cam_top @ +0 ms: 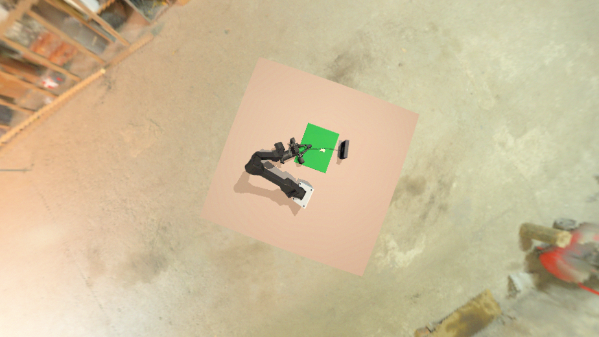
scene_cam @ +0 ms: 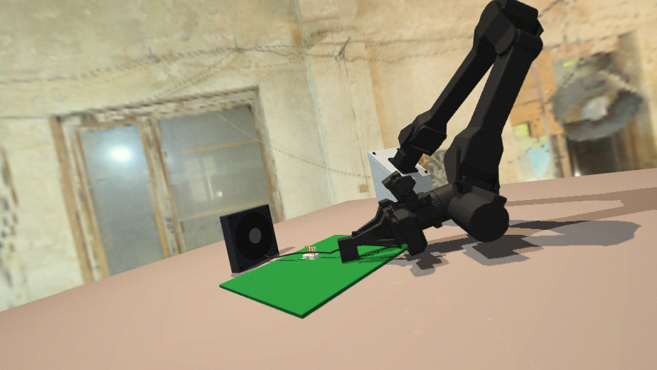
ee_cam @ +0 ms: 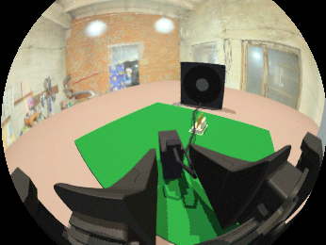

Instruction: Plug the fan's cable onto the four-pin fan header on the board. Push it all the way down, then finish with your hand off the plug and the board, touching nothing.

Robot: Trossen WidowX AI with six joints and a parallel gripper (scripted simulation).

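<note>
My gripper tip is 20 mm above the black plug, 10 mm to the left of it and 10 mm short of it. Also, from my gripper tip: four-pin header: 100 mm to the right, 40 mm below, 30 mm ahead; then black fan: 220 mm to the right, 90 mm ahead, 20 mm above; then green board: 60 mm to the right, 50 mm below, 30 mm ahead.
</note>
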